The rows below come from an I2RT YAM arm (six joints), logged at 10 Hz.
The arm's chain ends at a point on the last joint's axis. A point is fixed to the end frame.
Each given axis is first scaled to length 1.
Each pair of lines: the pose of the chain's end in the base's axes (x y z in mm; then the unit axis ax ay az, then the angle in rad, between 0 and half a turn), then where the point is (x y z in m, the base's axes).
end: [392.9, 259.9, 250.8, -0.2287, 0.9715, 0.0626, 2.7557]
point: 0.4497 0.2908 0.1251
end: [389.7, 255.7, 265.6, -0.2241, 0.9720, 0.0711, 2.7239]
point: 0.4501 0.2893 0.1423
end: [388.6, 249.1, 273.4, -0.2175, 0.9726, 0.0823, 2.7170]
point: 0.4494 0.2852 0.1510
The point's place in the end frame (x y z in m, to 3 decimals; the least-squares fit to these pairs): -0.010 -0.002 0.141
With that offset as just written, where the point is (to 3 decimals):
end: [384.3, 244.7, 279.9, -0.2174, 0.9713, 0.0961, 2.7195]
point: 0.444 0.284 0.158
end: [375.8, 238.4, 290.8, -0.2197, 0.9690, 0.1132, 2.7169]
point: 0.434 0.283 0.170
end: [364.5, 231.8, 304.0, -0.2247, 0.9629, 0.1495, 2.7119]
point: 0.421 0.286 0.186
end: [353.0, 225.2, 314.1, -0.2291, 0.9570, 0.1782, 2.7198]
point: 0.406 0.286 0.198
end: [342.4, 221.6, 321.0, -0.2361, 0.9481, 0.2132, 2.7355]
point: 0.391 0.291 0.208
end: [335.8, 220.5, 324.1, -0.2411, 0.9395, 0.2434, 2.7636]
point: 0.378 0.297 0.213
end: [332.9, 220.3, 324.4, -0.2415, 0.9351, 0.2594, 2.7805]
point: 0.372 0.300 0.215
